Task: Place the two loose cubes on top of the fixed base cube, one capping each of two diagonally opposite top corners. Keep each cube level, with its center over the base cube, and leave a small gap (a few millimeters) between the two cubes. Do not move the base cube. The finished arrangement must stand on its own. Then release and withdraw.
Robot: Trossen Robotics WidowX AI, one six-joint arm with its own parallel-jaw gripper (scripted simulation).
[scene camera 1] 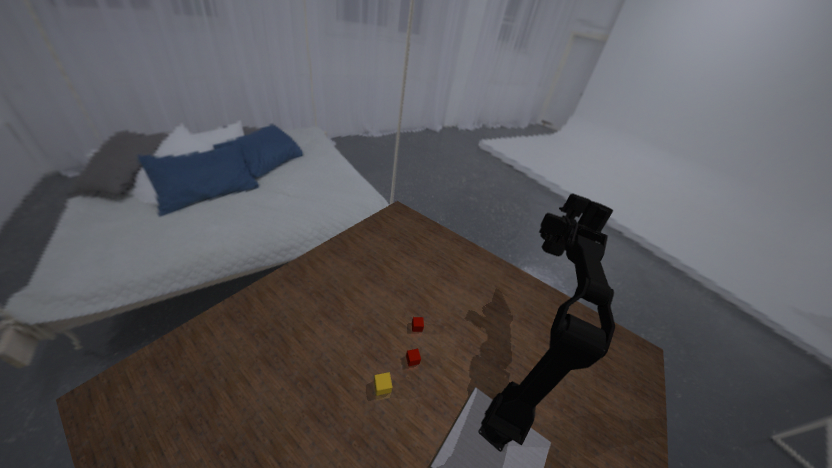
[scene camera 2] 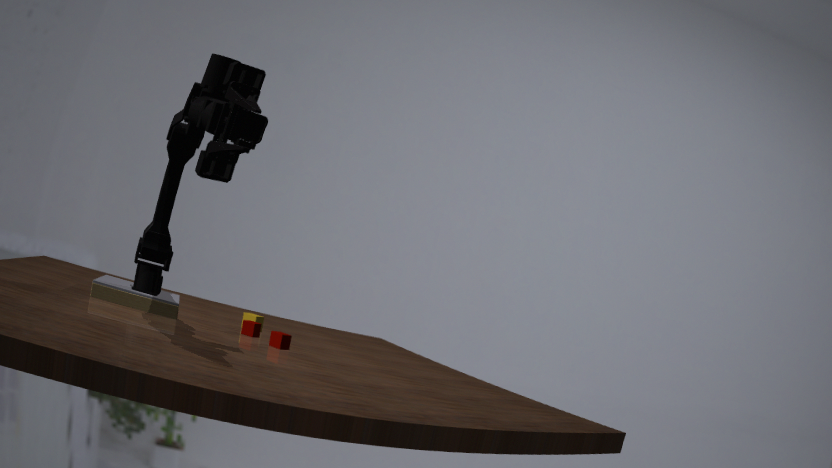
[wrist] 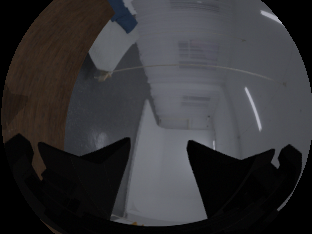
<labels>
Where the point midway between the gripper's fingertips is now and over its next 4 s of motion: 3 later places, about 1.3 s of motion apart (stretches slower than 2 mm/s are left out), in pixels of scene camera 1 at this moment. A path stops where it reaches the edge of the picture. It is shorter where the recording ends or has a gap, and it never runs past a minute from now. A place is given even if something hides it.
My gripper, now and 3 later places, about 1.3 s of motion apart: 556, 216; 427, 289; 413, 349; 413, 356
</labels>
